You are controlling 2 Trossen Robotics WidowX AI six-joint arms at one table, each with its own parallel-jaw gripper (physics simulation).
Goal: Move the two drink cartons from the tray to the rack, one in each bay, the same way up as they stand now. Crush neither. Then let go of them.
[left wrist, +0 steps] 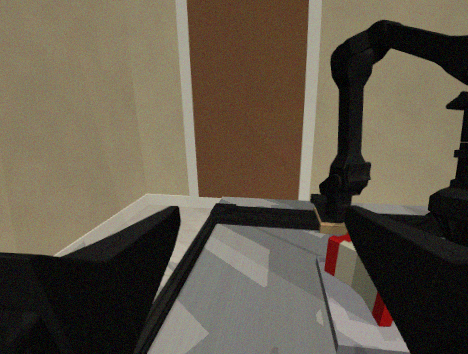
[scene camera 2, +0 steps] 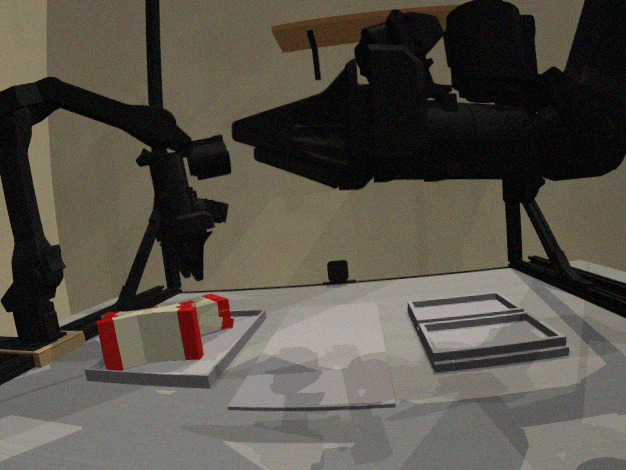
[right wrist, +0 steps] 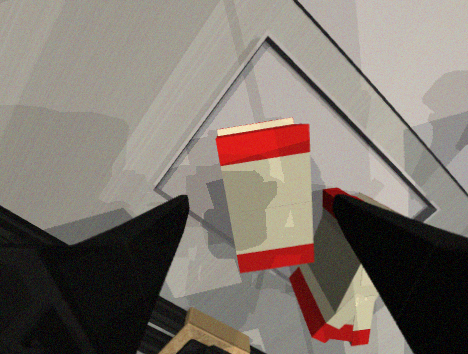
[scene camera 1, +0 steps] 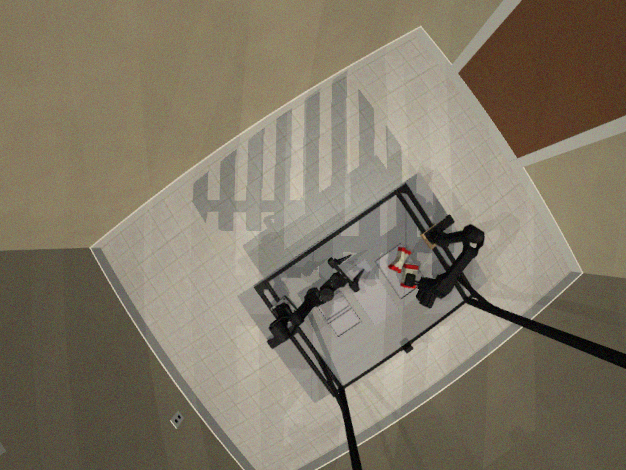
My left gripper (scene camera 2: 244, 144) is open and holds nothing. My right gripper (scene camera 2: 193, 279) is open and holds nothing. I also see a pale mat (scene camera 2: 322, 358) and a grey tray (scene camera 1: 394, 278).
My left gripper is seen too in the left wrist view (left wrist: 262, 214). My right gripper also shows in the right wrist view (right wrist: 260, 201). The pale mat is seen too in the right wrist view (right wrist: 407, 59).
